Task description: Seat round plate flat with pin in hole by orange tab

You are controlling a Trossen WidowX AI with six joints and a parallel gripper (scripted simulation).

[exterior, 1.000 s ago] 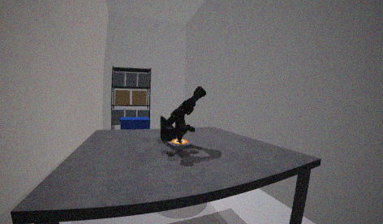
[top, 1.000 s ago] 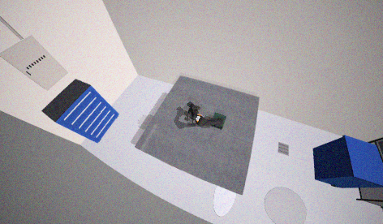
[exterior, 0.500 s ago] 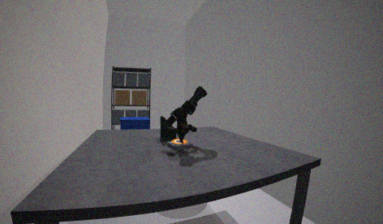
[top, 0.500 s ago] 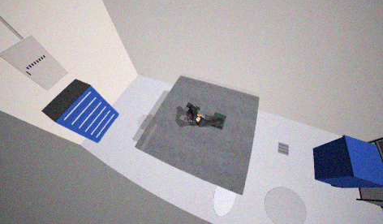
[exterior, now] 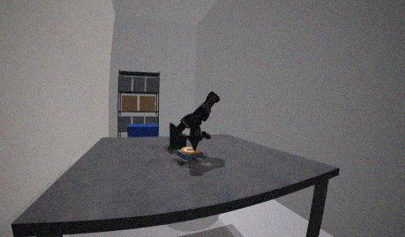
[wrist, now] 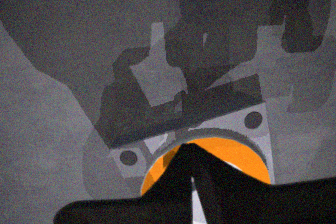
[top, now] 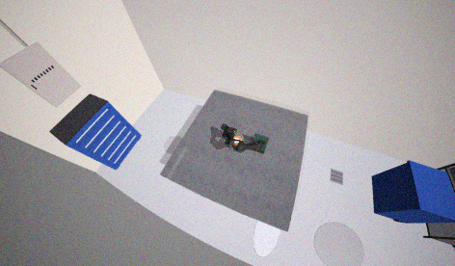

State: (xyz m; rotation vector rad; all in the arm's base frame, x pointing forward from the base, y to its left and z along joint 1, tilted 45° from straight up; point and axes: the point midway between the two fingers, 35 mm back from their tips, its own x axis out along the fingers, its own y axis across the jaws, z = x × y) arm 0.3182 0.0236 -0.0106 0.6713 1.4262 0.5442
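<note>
Right now the grey base is 5 cm behind my gripper tip, 1 cm to the right of it and 2 cm below it.
</note>
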